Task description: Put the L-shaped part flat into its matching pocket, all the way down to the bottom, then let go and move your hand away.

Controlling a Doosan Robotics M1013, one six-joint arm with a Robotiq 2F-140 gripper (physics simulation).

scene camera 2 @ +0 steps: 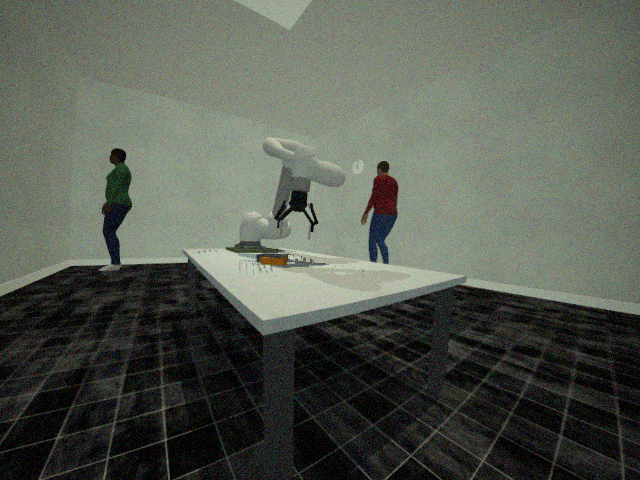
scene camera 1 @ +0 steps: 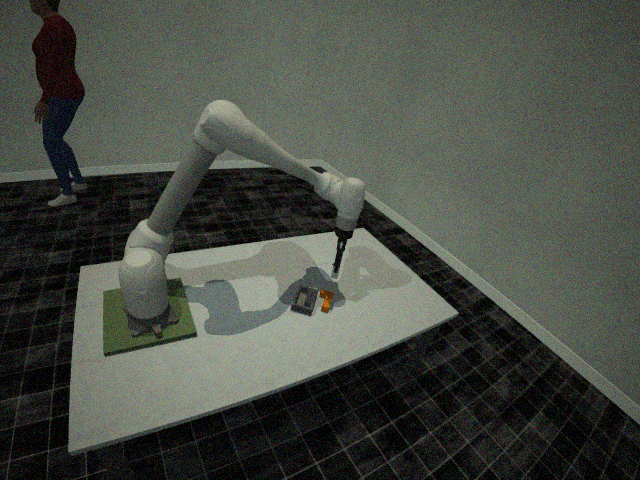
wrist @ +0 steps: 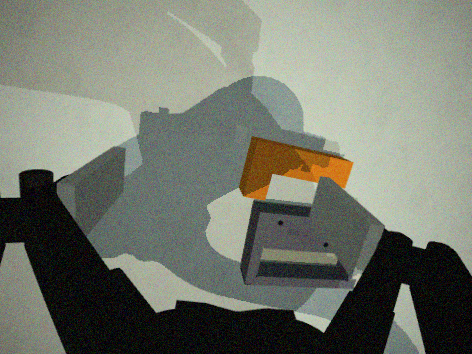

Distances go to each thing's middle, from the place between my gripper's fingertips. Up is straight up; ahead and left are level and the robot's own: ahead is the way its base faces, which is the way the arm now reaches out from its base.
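There's the orange L-shaped part (wrist: 265, 157), and it's 7 cm behind my hand, 5 cm to the right of it and 11 cm below it.
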